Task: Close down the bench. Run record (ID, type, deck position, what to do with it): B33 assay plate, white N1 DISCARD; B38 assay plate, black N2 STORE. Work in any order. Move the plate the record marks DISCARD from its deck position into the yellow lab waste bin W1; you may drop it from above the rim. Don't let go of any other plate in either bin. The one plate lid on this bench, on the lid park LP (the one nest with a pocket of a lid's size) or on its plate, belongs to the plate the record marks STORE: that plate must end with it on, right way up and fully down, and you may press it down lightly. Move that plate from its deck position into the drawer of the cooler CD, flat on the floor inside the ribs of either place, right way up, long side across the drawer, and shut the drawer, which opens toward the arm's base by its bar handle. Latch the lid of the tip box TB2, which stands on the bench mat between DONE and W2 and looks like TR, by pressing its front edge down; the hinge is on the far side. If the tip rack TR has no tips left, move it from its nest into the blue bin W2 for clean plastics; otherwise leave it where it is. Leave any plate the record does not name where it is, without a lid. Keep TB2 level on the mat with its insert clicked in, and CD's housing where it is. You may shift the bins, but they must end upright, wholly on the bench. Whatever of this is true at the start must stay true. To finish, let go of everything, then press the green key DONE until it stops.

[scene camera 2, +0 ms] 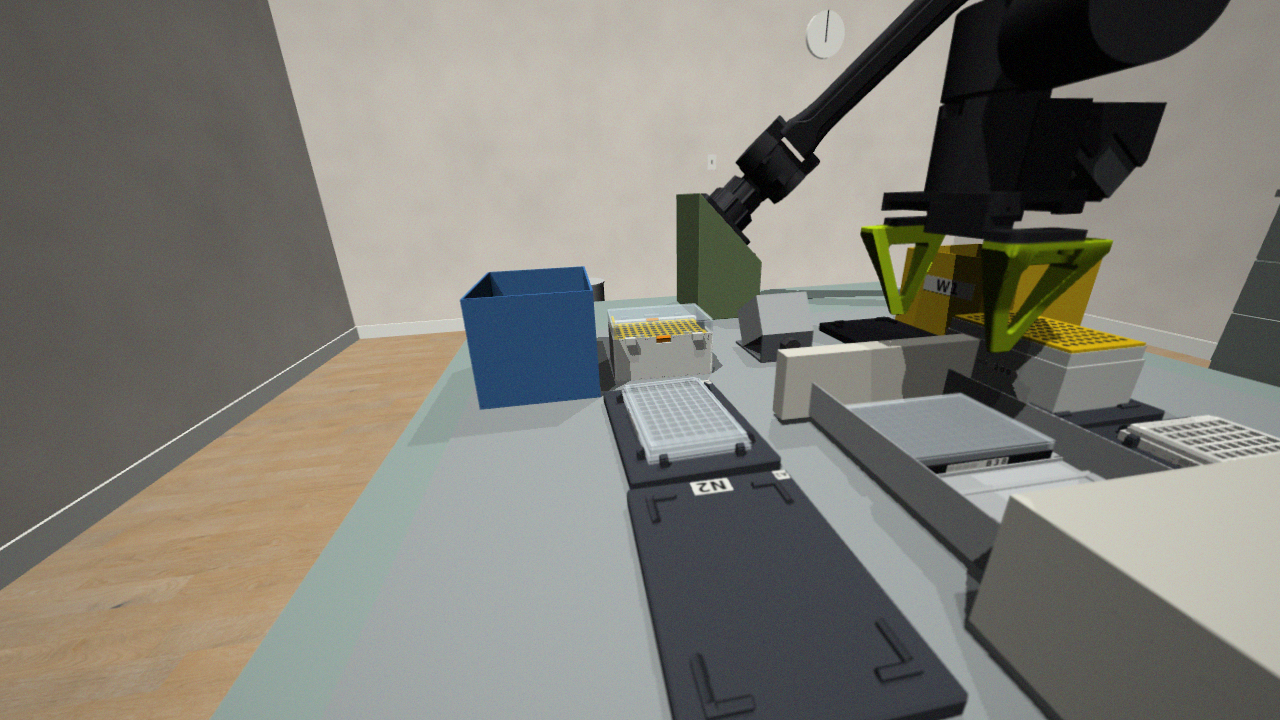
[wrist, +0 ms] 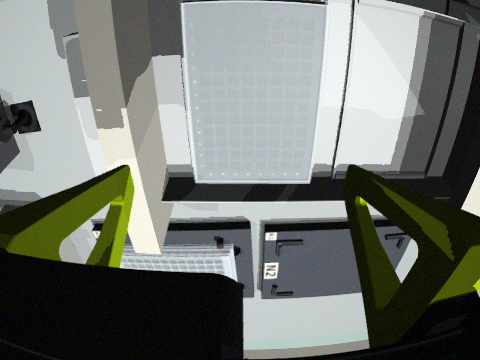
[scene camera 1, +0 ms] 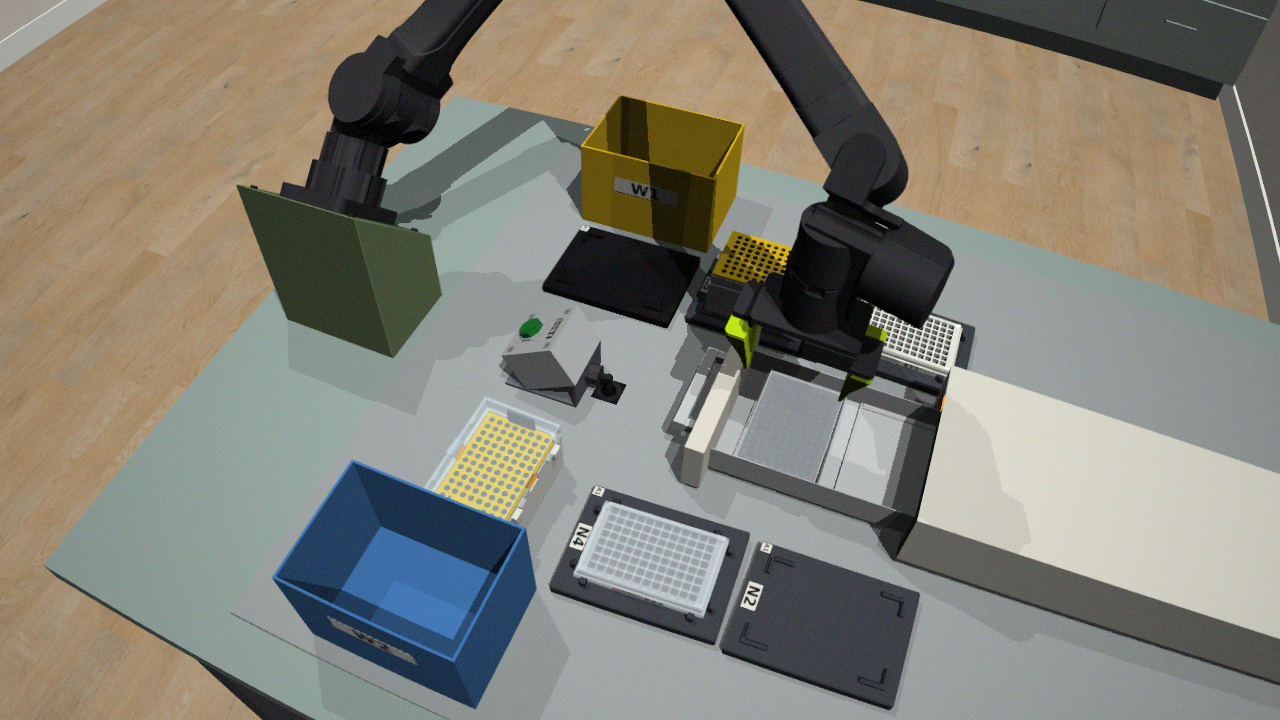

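Observation:
My gripper is visible to me, and it appears in the wrist view and in scene camera 1 as well. A blue bin W2 is here too, and so is a tip rack TR.

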